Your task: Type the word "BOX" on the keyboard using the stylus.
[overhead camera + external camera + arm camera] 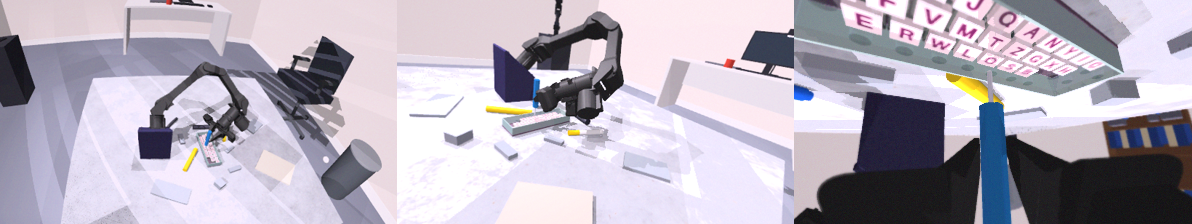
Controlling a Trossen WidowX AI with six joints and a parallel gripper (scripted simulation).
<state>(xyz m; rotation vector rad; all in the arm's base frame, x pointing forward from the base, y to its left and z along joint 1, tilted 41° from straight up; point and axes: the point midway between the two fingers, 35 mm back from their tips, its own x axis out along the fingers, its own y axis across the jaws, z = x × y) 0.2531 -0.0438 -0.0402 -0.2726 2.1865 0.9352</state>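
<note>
Now: gripper tip 9 cm past the yellow bar, 4 cm to the left of it and 7 cm above it. The rest, counted from my gripper tip: blue pen (1 cm below); grey stylus tip (5 cm below); dark cylindrical stylus (5 cm ahead, 15 cm to the left, 7 cm below).
</note>
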